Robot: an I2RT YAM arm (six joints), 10 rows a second.
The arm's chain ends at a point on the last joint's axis. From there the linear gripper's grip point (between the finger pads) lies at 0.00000 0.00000 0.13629 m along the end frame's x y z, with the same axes.
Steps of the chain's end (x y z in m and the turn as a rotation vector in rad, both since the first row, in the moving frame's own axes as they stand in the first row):
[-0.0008 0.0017 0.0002 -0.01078 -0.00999 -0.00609]
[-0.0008 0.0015 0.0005 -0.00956 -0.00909 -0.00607]
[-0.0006 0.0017 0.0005 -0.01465 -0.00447 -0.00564]
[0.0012 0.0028 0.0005 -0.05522 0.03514 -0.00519]
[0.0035 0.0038 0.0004 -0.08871 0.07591 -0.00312]
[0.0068 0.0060 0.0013 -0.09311 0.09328 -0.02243]
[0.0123 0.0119 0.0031 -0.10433 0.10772 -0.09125]
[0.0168 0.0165 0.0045 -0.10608 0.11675 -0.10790]
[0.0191 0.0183 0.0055 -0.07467 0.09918 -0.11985]
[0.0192 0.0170 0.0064 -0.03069 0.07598 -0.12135]
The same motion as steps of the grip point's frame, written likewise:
[-0.0022 0.0032 0.0002 -0.01078 -0.00999 -0.00609]
[-0.0020 0.0028 0.0005 -0.00956 -0.00909 -0.00607]
[-0.0012 0.0037 0.0005 -0.01465 -0.00447 -0.00564]
[0.0060 0.0103 0.0002 -0.05522 0.03514 -0.00519]
[0.0138 0.0158 -0.0005 -0.08871 0.07591 -0.00312]
[0.0196 0.0185 0.0001 -0.09311 0.09328 -0.02243]
[0.0276 0.0254 0.0016 -0.10433 0.10772 -0.09125]
[0.0334 0.0300 0.0028 -0.10608 0.11675 -0.10790]
[0.0332 0.0276 0.0045 -0.07467 0.09918 -0.11985]
[0.0298 0.0205 0.0059 -0.03069 0.07598 -0.12135]

